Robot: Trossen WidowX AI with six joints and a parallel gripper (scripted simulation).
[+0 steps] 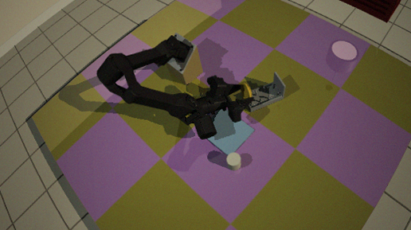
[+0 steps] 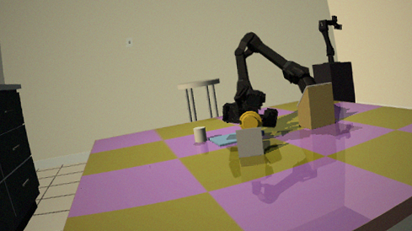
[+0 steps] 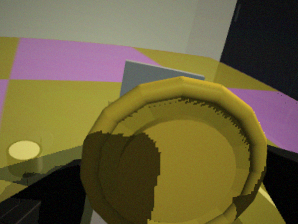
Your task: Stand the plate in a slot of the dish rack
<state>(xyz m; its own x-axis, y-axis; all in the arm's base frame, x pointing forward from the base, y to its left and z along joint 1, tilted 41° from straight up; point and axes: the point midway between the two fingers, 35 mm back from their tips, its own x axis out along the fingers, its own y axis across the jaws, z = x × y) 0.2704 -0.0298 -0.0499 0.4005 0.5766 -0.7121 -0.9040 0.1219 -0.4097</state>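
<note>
The grey dish rack is 3 cm ahead of my gripper tip, 5 cm to the left of it and 5 cm below it. From my gripper tip the other things lie so: light blue mat (2 cm ahead, 14 cm to the right, 7 cm below); yellow plate (1 cm to the right); blue spoon (9 cm behind, 15 cm to the right, 7 cm below).
</note>
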